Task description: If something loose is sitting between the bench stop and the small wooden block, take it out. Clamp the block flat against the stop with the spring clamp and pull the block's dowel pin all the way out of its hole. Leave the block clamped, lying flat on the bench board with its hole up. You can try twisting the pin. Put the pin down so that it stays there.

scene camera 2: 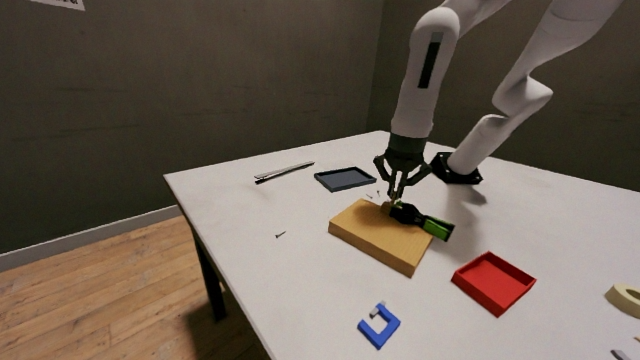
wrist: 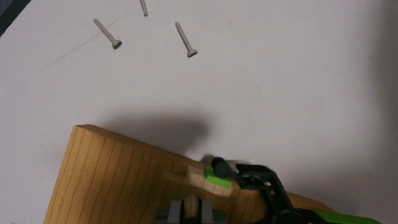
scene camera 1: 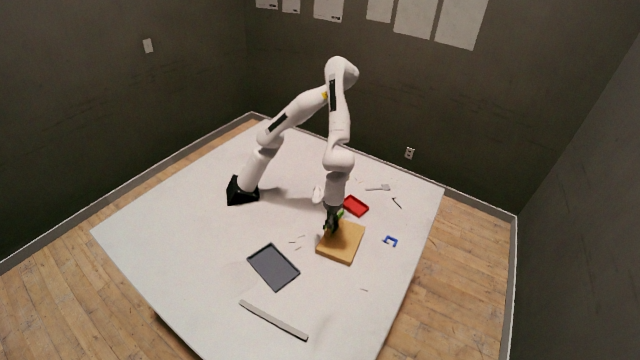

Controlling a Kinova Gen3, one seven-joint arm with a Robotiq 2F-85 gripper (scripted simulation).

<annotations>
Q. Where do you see a grey tray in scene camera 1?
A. At 276,268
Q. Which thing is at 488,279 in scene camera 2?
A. A red tray.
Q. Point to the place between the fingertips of my gripper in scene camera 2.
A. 393,198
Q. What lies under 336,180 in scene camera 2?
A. A grey tray.
</annotations>
